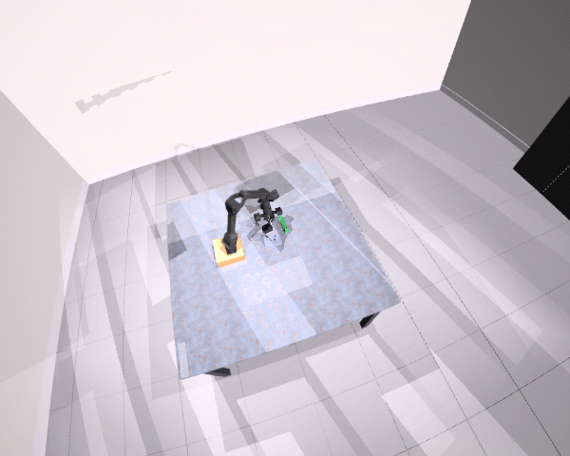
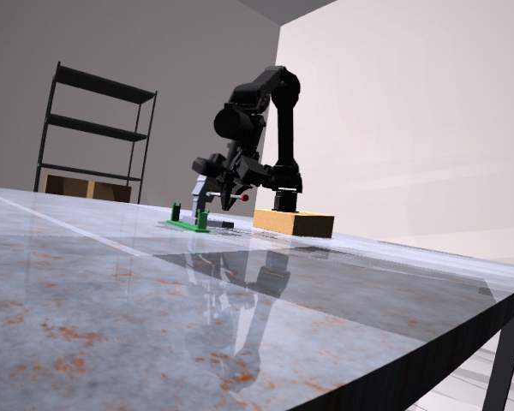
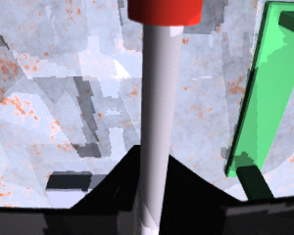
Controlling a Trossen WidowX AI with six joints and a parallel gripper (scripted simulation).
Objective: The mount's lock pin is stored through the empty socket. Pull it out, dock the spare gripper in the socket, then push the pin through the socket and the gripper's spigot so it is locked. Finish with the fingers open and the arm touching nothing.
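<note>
My gripper tip is now 10 mm past the socket, 110 mm to the left of it and 10 mm below it. From my gripper tip the other things lie so: green mount 90 mm ahead, 20 mm below; then spare gripper 20 mm behind, 110 mm to the right, 80 mm above.
</note>
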